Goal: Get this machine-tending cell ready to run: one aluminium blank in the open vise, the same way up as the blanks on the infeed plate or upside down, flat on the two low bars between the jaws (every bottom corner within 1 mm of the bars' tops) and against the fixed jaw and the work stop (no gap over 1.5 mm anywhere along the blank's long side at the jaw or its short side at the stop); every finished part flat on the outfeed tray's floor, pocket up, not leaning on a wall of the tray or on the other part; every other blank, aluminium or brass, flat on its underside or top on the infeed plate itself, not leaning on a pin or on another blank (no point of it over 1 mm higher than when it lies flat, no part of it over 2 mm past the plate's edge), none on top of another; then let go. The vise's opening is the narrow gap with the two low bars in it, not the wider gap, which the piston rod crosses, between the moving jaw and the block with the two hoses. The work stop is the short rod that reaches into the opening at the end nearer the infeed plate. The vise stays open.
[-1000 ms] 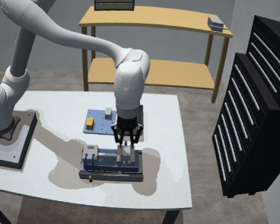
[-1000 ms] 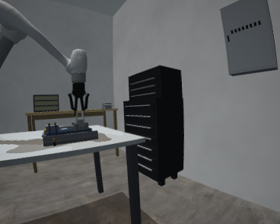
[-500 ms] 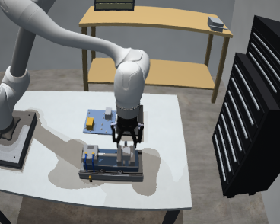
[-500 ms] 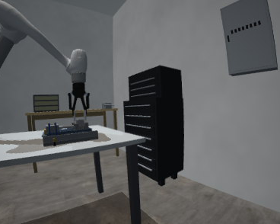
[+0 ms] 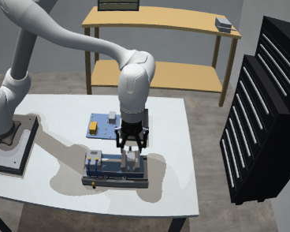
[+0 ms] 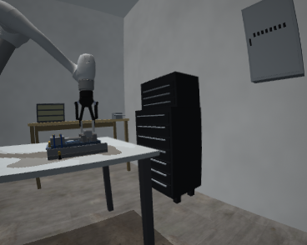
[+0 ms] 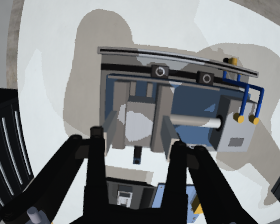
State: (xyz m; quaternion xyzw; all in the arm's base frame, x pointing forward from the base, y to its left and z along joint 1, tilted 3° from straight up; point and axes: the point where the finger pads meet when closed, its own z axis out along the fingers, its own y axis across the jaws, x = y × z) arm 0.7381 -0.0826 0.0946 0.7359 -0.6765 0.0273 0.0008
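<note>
Now: hand 4 cm above the aluminium blank. From my hand the other things lie so: hose block (17 cm behind, 6 cm below, 1 cm to the right); then vise (10 cm below, 7 cm behind, 1 cm to the right); then work stop (5 cm to the left, 5 cm below, 1 cm behind).
</note>
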